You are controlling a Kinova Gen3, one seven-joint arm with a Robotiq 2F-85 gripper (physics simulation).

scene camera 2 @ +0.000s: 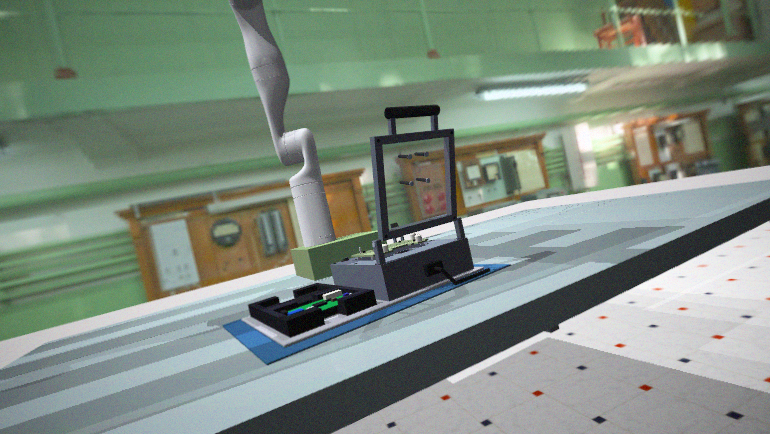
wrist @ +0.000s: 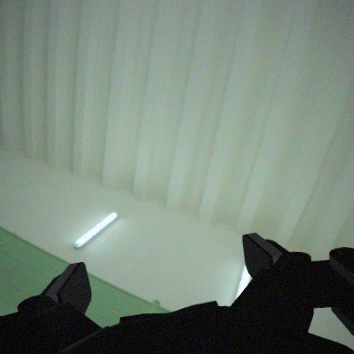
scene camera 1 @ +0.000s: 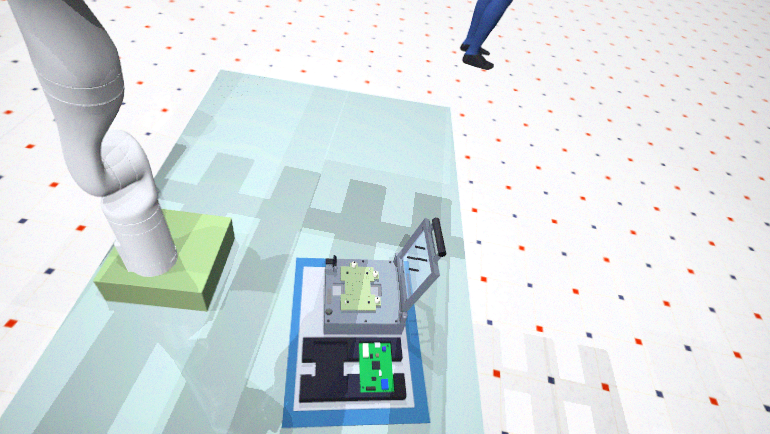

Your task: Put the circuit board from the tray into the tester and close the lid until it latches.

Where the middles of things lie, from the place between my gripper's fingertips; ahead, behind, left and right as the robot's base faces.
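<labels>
Counting from my hand, I find the clear lid [scene camera 2: 414,176] 1050 mm below it, 490 mm ahead of it and 140 mm to the right of it. The green circuit board [scene camera 1: 376,375] is 1210 mm below my hand, and it sits 390 mm ahead of the hand and 300 mm to the right of it.
</labels>
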